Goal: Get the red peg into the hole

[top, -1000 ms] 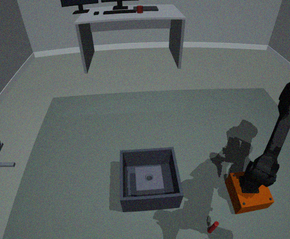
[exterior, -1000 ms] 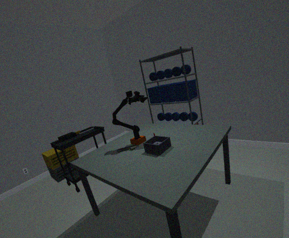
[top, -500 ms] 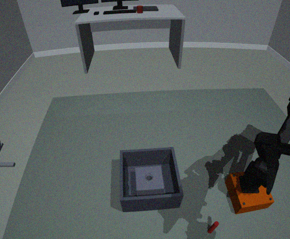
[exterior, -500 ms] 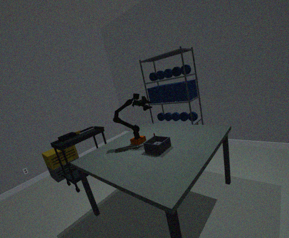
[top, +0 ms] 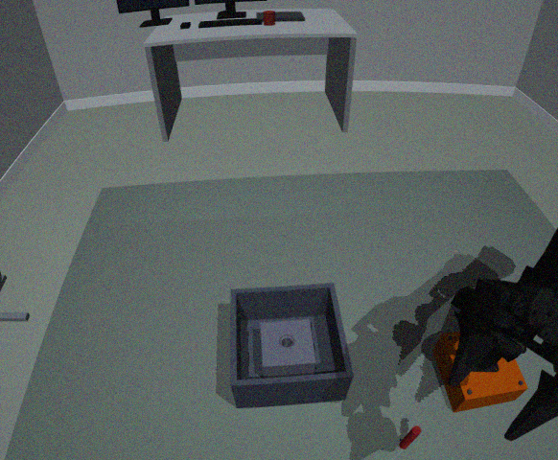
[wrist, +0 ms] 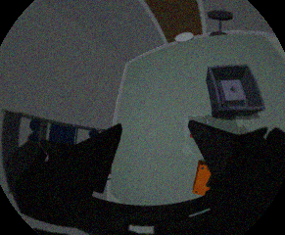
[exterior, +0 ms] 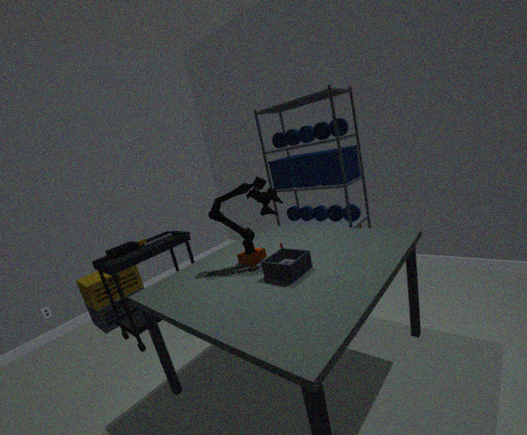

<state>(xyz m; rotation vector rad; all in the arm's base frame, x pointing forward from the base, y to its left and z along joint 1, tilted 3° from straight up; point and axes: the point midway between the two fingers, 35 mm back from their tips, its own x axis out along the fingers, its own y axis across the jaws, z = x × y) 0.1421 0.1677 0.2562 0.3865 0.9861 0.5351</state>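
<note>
My gripper tip is 25 cm above the red peg and 5 cm to the left of it. From my gripper tip the other things lie so: light grey plate (25 cm below, 21 cm to the right, 20 cm ahead); grey box (27 cm below, 21 cm to the right, 20 cm ahead).
</note>
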